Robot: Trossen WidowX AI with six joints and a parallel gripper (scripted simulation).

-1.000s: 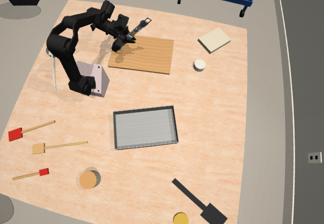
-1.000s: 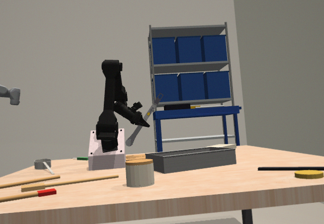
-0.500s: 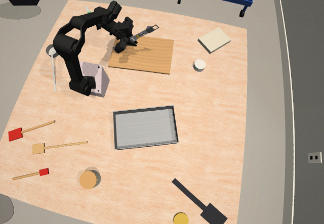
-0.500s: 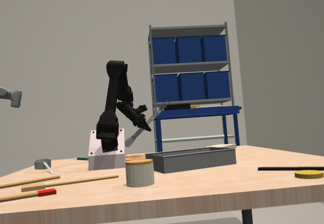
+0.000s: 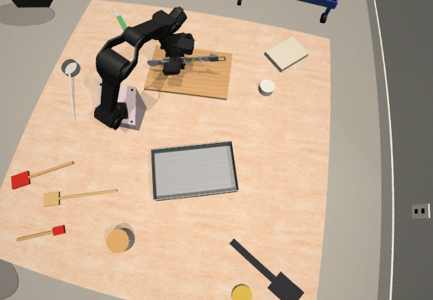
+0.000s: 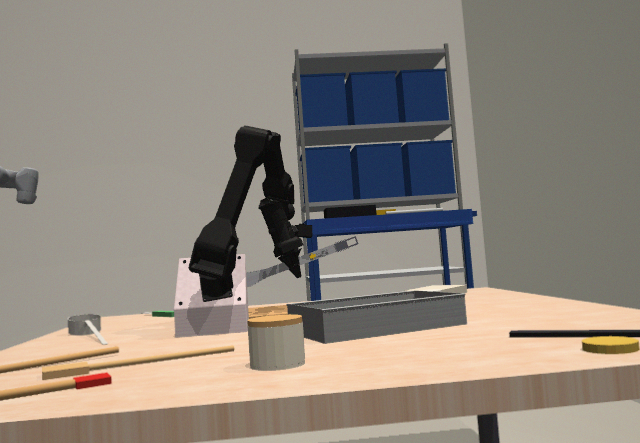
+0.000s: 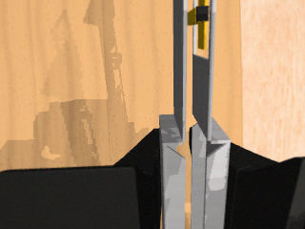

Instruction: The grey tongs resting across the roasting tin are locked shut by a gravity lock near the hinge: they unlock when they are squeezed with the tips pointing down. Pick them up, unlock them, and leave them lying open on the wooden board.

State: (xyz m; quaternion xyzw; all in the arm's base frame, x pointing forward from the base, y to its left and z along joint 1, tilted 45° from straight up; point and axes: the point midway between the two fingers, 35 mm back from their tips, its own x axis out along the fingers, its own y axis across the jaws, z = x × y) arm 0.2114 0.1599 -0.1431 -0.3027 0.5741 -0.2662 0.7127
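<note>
The wooden board lies 90 mm below my gripper tip, 50 mm to the left of it and 10 mm ahead of it. From my gripper tip the other things lie so: yellow lock piece 50 mm above, 40 mm ahead; then white cylinder 350 mm ahead, 80 mm below, 10 mm to the right; then grey roasting tin 400 mm to the right, 90 mm ahead, 70 mm below.
</note>
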